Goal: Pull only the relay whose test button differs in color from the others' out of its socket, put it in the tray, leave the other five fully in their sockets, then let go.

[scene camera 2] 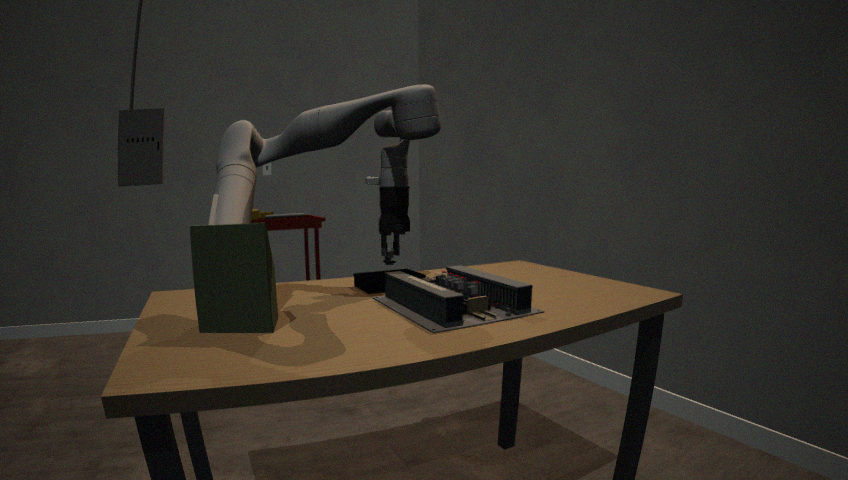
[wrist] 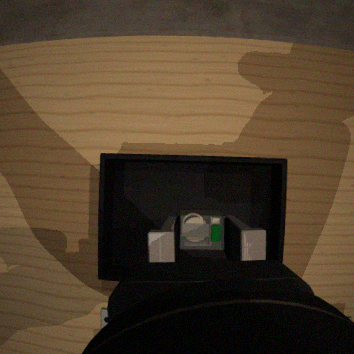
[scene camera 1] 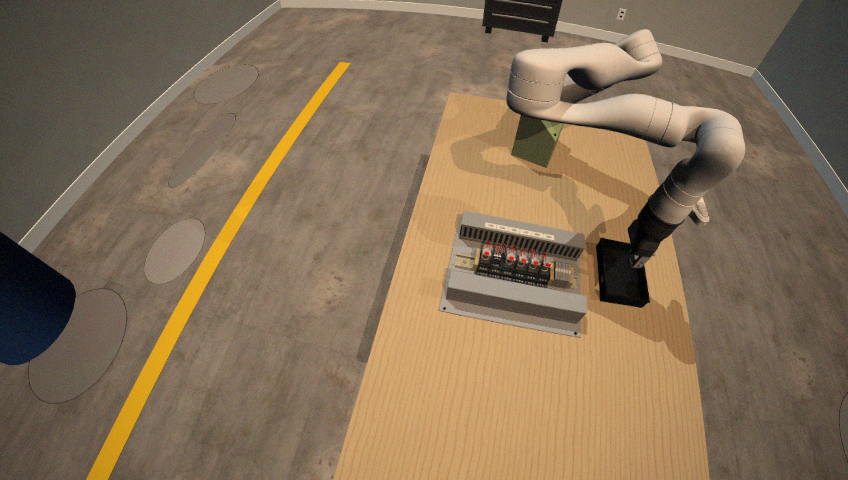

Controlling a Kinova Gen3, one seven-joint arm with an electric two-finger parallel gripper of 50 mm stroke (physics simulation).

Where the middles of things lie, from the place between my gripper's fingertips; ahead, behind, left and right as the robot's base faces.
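I find my hand 80 mm above the grey panel (scene camera 1: 462, 246), and it is also 260 mm to the left of the panel and 50 mm short of it.
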